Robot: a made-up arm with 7 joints. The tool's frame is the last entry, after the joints.
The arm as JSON. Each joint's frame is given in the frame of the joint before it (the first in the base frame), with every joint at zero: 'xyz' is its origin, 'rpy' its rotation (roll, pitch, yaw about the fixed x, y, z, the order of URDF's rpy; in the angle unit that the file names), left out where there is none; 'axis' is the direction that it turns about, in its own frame. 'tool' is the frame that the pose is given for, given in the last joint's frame.
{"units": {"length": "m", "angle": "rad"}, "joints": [
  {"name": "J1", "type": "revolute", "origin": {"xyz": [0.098, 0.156, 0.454], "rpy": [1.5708, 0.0, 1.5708]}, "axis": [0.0, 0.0, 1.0]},
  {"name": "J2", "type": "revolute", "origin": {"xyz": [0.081, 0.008, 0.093], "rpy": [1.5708, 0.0, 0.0]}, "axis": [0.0, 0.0, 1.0]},
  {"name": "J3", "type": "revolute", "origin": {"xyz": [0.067, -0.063, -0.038], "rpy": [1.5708, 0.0, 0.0]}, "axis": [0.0, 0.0, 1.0]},
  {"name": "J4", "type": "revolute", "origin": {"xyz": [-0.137, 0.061, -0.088], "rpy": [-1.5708, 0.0, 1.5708]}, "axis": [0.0, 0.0, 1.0]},
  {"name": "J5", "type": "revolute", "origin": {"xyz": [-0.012, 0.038, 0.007], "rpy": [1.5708, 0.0, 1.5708]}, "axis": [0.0, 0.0, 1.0]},
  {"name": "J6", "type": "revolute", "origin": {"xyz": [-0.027, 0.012, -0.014], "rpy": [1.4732, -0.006, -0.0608]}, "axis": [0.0, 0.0, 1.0]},
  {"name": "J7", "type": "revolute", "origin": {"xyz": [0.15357, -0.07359, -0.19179], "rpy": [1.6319, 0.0, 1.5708]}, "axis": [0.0, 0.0, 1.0]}
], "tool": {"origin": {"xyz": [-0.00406, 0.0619, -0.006], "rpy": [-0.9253, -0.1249, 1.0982]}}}
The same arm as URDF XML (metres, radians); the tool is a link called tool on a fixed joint. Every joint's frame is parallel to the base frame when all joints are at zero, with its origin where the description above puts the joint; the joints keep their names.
<robot name="arm">
  <link name="base"/>
  <link name="link1"/>
  <link name="link2"/>
  <link name="link3"/>
  <link name="link4"/>
  <link name="link5"/>
  <link name="link6"/>
  <link name="link7"/>
  <link name="tool"/>
  <joint name="J1" type="continuous">
    <parent link="base"/>
    <child link="link1"/>
    <origin xyz="0.098 0.156 0.454"/>
    <axis xyz="1 0 0"/>
  </joint>
  <joint name="J2" type="continuous">
    <parent link="link1"/>
    <child link="link2"/>
    <origin xyz="0.093 0.081 0.008"/>
    <axis xyz="0 0 -1"/>
  </joint>
  <joint name="J3" type="continuous">
    <parent link="link2"/>
    <child link="link3"/>
    <origin xyz="-0.063 0.067 0.038"/>
    <axis xyz="-1 0 0"/>
  </joint>
  <joint name="J4" type="continuous">
    <parent link="link3"/>
    <child link="link4"/>
    <origin xyz="0.088 -0.137 -0.061"/>
    <axis xyz="0 -1 0"/>
  </joint>
  <joint name="J5" type="continuous">
    <parent link="link4"/>
    <child link="link5"/>
    <origin xyz="0.038 -0.007 0.012"/>
    <axis xyz="0 0 -1"/>
  </joint>
  <joint name="J6" type="continuous">
    <parent link="link5"/>
    <child link="link6"/>
    <origin xyz="-0.027 -0.012 0.014"/>
    <axis xyz="-0.061098 0.993368 -0.097397"/>
  </joint>
  <joint name="J7" type="continuous">
    <parent link="link6"/>
    <child link="link7"/>
    <origin xyz="0.165 -0.174 0.091"/>
    <axis xyz="1 0 0"/>
  </joint>
  <joint name="tool_joint" type="fixed">
    <parent link="link7"/>
    <child link="tool"/>
    <origin xyz="-0.006 0.062 -0.002" rpy="0.5658 0.5654 1.4227"/>
  </joint>
</robot>

